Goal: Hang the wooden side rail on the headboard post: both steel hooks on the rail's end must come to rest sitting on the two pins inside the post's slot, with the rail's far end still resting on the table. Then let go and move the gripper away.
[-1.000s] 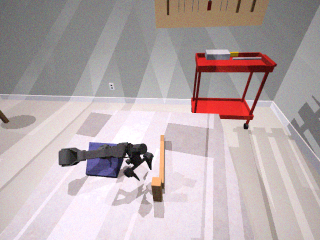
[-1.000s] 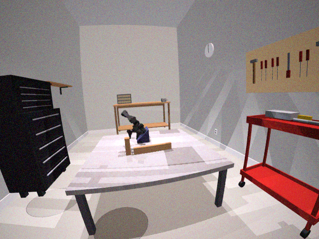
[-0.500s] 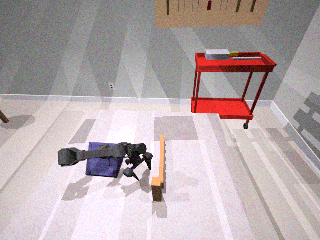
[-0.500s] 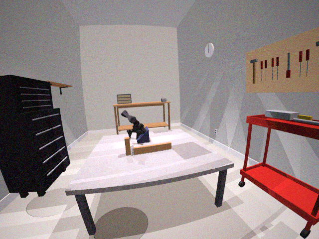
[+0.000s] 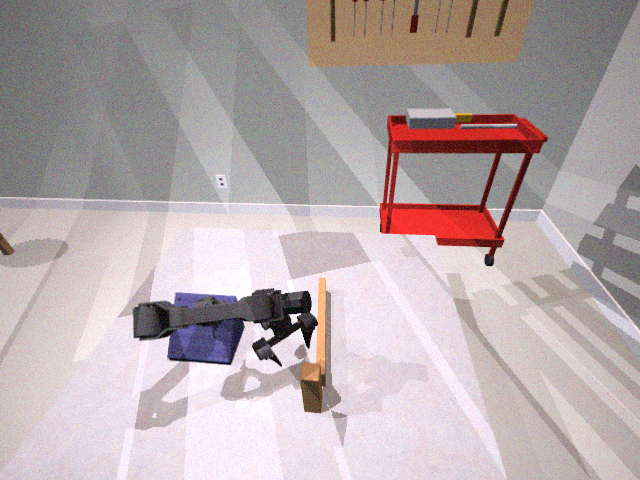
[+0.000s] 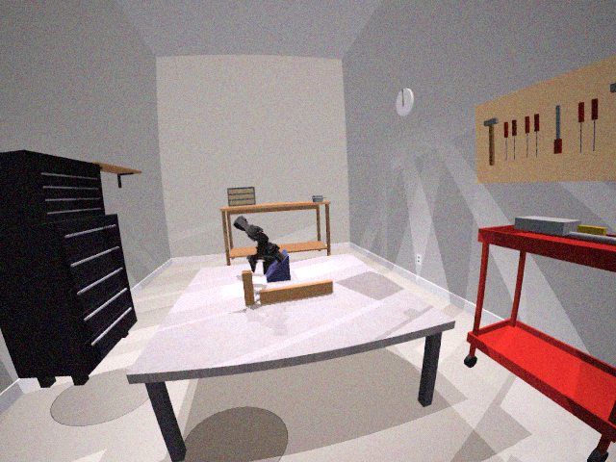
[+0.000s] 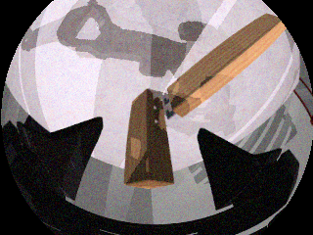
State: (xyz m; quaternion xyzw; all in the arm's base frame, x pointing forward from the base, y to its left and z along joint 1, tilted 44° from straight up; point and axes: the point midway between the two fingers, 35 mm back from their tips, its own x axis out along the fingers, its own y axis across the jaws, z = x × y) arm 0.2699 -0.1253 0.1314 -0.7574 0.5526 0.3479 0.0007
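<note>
The headboard post lies 60 mm to the right of my gripper tip, 60 mm below it and 50 mm ahead of it.
</note>
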